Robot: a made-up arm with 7 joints. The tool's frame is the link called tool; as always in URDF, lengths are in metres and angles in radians.
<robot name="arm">
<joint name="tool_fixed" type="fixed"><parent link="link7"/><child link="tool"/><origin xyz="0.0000 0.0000 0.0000" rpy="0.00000 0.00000 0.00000"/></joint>
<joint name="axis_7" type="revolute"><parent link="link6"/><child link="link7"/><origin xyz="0.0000 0.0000 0.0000" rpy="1.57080 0.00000 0.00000"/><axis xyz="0 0 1"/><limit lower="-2.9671" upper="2.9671" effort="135" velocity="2.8"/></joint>
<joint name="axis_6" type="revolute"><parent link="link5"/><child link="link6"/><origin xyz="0.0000 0.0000 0.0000" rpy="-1.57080 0.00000 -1.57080"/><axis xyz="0 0 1"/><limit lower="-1.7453" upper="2.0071" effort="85" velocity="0.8"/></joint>
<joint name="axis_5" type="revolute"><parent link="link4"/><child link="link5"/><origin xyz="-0.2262 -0.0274 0.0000" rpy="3.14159 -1.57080 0.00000"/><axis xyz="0 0 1"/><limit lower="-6.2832" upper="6.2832" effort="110" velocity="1.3"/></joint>
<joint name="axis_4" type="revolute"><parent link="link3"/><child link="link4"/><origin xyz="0.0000 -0.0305 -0.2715" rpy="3.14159 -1.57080 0.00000"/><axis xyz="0 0 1"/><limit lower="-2.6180" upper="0.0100" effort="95" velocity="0.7"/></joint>
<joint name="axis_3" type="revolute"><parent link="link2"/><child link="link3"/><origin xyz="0.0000 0.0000 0.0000" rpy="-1.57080 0.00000 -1.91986"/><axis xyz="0 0 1"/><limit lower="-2.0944" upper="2.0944" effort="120" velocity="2.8"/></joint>
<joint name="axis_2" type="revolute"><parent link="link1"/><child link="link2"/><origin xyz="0.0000 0.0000 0.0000" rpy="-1.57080 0.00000 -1.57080"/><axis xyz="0 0 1"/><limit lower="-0.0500" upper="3.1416" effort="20" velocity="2.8"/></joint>
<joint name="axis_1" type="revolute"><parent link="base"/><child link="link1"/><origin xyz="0.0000 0.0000 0.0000" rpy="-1.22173 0.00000 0.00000"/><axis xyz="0 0 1"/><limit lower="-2.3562" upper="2.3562" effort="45" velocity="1.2"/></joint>
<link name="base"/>
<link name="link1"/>
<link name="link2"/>
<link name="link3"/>
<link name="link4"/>
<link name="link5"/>
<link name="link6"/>
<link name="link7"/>
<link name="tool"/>
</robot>
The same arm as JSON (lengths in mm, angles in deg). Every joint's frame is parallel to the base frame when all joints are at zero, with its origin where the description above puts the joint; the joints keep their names.
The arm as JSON. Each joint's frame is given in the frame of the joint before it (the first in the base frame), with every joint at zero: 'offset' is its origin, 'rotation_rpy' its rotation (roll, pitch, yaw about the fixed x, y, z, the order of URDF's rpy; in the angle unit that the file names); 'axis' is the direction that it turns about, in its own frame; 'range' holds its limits. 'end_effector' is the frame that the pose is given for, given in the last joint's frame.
{"length_unit": "mm", "angle_unit": "deg", "chain": [
  {"id": "axis_1", "offset": [0.0, 0.0, 0.0], "rotation_rpy": [0.0, 0.0, 0.0], "axis": [0.0, 0.9397, 0.342], "range": [-135.0, 135.0]},
  {"id": "axis_2", "offset": [0.0, 0.0, 0.0], "rotation_rpy": [0.0, 0.0, 0.0], "axis": [1.0, 0.0, 0.0], "range": [-2.86, 180.0]},
  {"id": "axis_3", "offset": [0.0, 0.0, 0.0], "rotation_rpy": [0.0, 0.0, 0.0], "axis": [0.0, 0.0, 1.0], "range": [-120.0, 120.0]},
  {"id": "axis_4", "offset": [30.5, 0.0, -271.5], "rotation_rpy": [0.0, 0.0, 0.0], "axis": [0.0, 1.0, 0.0], "range": [-150.0, 0.57]},
  {"id": "axis_5", "offset": [-27.4, 0.0, -226.2], "rotation_rpy": [0.0, 0.0, 0.0], "axis": [0.0, 0.0, 1.0], "range": [-360.0, 360.0]},
  {"id": "axis_6", "offset": [0.0, 0.0, 0.0], "rotation_rpy": [0.0, 0.0, 0.0], "axis": [0.0, 1.0, 0.0], "range": [-100.0, 115.0]},
  {"id": "axis_7", "offset": [0.0, 0.0, 0.0], "rotation_rpy": [0.0, 0.0, 0.0], "axis": [0.0, 0.0, 1.0], "range": [-170.0, 170.0]}
], "end_effector": {"offset": [0.0, 0.0, 0.0], "rotation_rpy": [0.0, 0.0, 0.0]}}

